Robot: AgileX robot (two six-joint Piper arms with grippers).
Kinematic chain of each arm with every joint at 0, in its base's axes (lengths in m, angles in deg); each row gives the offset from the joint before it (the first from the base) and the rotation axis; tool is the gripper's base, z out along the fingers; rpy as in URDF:
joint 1: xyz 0 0 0.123 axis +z
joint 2: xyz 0 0 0 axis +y
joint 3: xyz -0.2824 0 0.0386 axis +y
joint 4: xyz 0.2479 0 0.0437 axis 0.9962 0 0.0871
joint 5: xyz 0 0 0 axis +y
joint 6: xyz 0.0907 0 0.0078 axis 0.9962 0 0.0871
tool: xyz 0 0 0 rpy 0 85 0
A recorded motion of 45 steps. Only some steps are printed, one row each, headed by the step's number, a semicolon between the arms.
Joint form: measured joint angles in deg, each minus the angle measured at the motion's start. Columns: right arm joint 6, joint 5, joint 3, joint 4, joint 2, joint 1; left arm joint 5, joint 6, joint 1, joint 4, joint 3, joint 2.
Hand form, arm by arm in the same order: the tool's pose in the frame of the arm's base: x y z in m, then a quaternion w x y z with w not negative. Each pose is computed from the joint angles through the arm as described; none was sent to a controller.
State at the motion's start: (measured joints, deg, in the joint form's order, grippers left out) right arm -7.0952 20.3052 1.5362 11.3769 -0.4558 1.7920; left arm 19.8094 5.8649 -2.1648 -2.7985 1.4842 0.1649
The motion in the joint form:
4: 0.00 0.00 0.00 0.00 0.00 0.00; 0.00 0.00 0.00 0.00 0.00 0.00
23: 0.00 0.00 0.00 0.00 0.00 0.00; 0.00 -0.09 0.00 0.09 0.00 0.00
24: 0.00 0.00 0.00 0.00 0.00 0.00; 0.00 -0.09 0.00 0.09 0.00 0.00
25: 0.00 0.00 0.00 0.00 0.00 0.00; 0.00 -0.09 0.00 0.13 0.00 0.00
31: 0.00 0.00 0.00 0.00 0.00 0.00; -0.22 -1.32 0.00 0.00 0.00 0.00
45: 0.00 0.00 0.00 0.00 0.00 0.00; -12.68 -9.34 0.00 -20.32 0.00 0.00
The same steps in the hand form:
4: 0.0530 0.0079 0.1732 0.59939 -0.00807 0.79849 0.05556; 0.0539 -0.0036 0.1731 0.59878 0.04265 0.79977 -0.00105
23: 0.0530 0.0079 0.1732 0.59939 -0.00807 0.79849 0.05556; 0.0539 -0.0035 0.1731 0.59877 0.04246 0.79979 -0.00087
24: 0.0530 0.0079 0.1732 0.59939 -0.00807 0.79849 0.05556; 0.0539 -0.0035 0.1731 0.59877 0.04246 0.79979 -0.00087
25: 0.0530 0.0079 0.1732 0.59939 -0.00807 0.79849 0.05556; 0.0539 -0.0035 0.1731 0.59877 0.04265 0.79979 -0.00058
31: 0.0530 0.0079 0.1732 0.59939 -0.00807 0.79849 0.05556; 0.0540 -0.0035 0.1734 0.60027 0.03333 0.79907 -0.00789
45: 0.0530 0.0079 0.1732 0.59939 -0.00807 0.79849 0.05556; 0.0573 -0.0067 0.1937 0.66116 -0.13634 0.71372 -0.18678

